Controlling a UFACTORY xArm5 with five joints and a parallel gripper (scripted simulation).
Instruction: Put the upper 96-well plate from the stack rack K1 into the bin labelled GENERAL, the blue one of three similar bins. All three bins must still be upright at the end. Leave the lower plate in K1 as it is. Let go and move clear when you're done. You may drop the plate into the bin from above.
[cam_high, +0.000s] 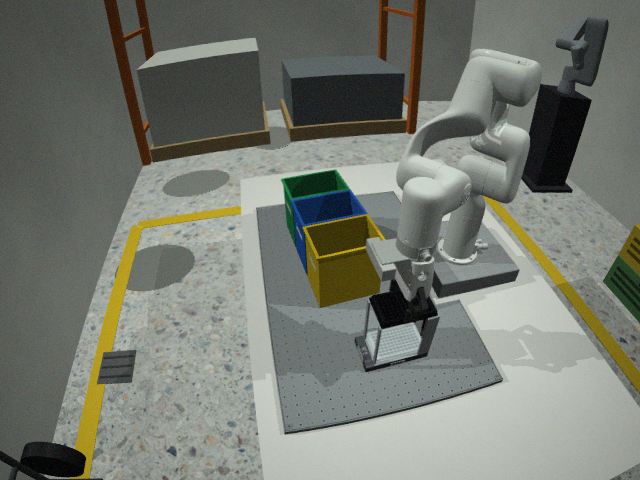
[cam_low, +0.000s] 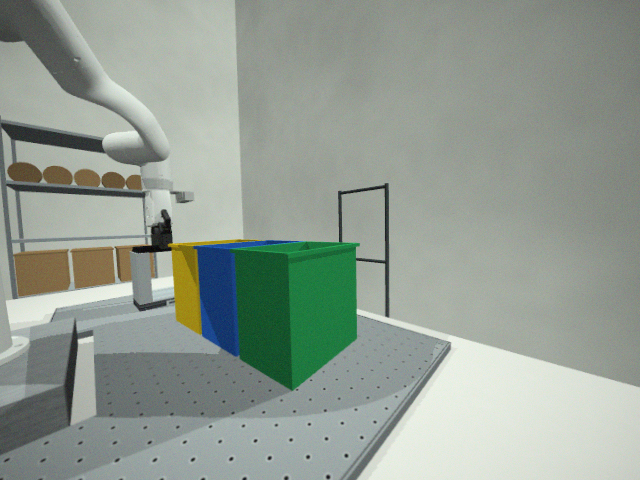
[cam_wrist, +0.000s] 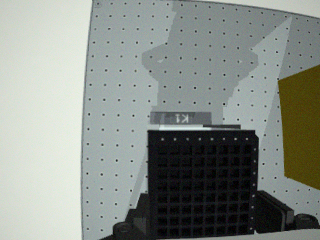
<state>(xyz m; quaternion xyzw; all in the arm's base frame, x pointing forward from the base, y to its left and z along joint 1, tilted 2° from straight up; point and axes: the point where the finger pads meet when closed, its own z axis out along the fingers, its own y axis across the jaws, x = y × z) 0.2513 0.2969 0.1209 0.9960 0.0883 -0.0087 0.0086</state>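
Right now my hand is 35 cm to the left of the blue bin, 14 cm short of it and 8 cm above it. The rest, counted from my hand: yellow bin: 23 cm to the right, 11 cm ahead, 8 cm below; black 96-well plate: 1 cm below; light plate: 15 cm below.
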